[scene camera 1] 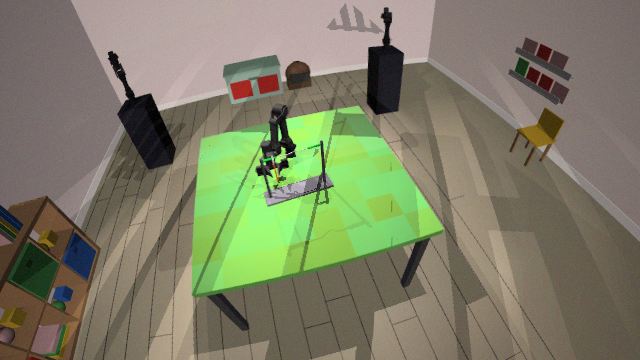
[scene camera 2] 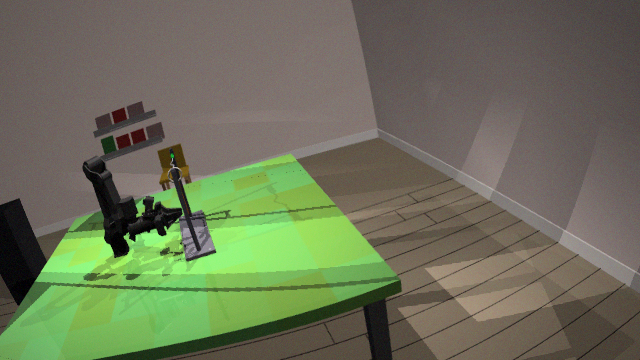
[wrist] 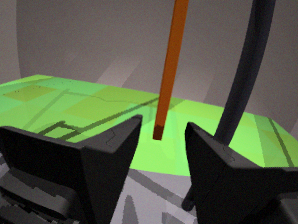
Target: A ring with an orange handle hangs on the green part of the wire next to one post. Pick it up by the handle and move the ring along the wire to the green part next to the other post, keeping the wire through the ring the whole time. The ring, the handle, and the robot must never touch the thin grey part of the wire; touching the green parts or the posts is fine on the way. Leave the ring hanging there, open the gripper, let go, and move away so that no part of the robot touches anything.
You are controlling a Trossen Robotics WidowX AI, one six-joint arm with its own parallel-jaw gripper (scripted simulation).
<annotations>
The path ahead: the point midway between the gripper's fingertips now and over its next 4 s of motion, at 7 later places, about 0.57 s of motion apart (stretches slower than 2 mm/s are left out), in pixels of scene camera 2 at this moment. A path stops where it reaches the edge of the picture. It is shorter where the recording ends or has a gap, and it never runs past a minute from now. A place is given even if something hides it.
The gripper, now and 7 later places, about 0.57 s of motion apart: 182, 210; 189, 208; 193, 207; 192, 203; 192, 202; 192, 200; 192, 199; 191, 198
</annotations>
